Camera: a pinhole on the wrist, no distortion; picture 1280 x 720 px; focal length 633.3 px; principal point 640.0 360.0 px. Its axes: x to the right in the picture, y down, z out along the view. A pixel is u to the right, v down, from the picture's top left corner.
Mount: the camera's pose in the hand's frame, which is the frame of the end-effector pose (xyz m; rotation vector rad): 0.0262 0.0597 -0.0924 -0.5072 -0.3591 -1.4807
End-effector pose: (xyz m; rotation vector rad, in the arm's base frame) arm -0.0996 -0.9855 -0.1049 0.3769 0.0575 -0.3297
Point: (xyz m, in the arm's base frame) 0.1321 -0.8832 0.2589
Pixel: 660.7 473.0
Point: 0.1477 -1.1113 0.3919
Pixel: 925.0 502.7
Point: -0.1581 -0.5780 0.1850
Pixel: outside the picture
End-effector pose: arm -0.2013 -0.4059 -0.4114 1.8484 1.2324 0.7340
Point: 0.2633 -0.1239 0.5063
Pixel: outside the picture
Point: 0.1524 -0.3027 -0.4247
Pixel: 880.8 650.3
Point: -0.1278 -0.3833 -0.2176
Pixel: 117.1 518.5
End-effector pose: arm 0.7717 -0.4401 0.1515 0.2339 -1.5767 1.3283
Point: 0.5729 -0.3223 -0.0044
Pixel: 172.7 331.4
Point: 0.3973 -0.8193 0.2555
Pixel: 1047.1 358.9
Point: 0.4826 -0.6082 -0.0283
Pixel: 682.4 143.7
